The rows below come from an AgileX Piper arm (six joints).
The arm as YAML. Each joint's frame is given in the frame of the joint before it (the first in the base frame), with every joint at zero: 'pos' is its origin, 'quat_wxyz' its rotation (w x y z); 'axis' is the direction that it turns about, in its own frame. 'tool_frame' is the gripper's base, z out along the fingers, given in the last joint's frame.
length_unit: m
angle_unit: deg
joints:
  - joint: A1
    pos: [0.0, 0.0, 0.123]
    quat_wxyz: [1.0, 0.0, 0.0, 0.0]
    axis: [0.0, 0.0, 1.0]
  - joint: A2
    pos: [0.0, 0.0, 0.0]
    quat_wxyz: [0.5, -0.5, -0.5, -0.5]
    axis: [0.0, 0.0, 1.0]
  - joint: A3
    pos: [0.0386, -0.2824, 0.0]
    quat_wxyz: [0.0, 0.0, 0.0, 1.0]
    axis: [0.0, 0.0, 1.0]
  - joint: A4
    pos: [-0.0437, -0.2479, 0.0]
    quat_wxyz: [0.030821, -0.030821, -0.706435, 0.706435]
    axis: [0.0, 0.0, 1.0]
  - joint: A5
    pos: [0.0, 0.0, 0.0]
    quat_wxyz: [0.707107, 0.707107, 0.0, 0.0]
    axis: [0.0, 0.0, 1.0]
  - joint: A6
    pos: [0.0, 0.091, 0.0]
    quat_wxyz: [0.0, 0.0, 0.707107, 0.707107]
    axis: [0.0, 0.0, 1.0]
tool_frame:
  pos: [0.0, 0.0, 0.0]
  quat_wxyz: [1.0, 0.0, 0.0, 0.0]
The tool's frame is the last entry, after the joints.
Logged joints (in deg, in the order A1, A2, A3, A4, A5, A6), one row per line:
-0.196, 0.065, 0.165, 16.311, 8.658, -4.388
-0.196, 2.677, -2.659, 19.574, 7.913, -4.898
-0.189, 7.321, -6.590, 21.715, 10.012, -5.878
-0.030, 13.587, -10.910, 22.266, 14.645, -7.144
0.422, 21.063, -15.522, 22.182, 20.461, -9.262
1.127, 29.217, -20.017, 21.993, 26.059, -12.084
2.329, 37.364, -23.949, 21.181, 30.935, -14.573
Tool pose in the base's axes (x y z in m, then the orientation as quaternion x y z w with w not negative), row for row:
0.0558, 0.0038, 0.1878, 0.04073, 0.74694, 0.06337, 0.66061
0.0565, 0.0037, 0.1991, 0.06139, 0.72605, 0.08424, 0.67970
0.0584, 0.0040, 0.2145, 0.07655, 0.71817, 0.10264, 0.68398
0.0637, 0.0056, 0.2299, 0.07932, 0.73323, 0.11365, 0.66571
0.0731, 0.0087, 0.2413, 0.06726, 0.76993, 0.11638, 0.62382
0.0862, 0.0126, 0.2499, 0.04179, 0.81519, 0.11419, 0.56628
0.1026, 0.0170, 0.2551, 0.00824, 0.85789, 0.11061, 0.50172
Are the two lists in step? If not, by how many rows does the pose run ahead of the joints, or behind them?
The pose runs 1 row behind the joints: the pose in row i belongs to the joints in row i - 1.
